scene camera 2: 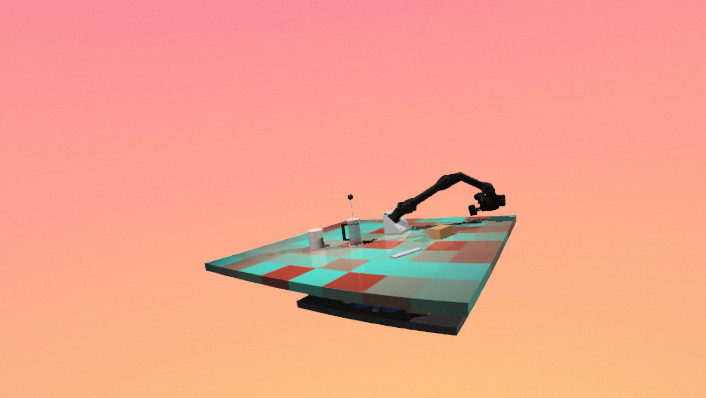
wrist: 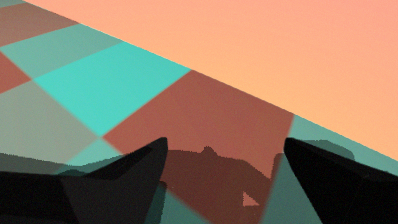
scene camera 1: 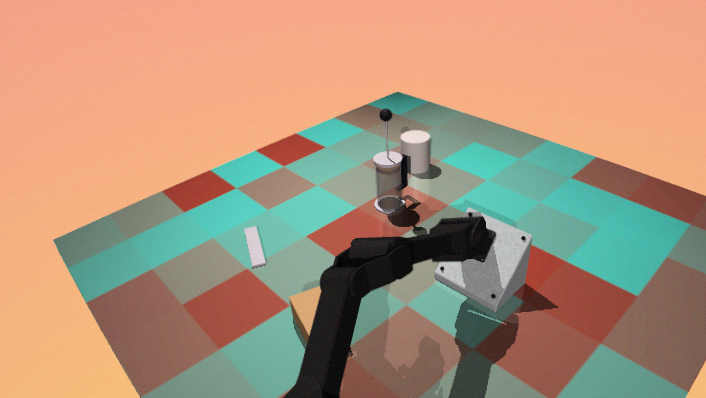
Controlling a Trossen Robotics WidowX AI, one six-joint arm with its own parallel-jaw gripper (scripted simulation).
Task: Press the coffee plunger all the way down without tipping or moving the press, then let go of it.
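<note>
My gripper open, holding nothing. A coffee press visible too.
</note>
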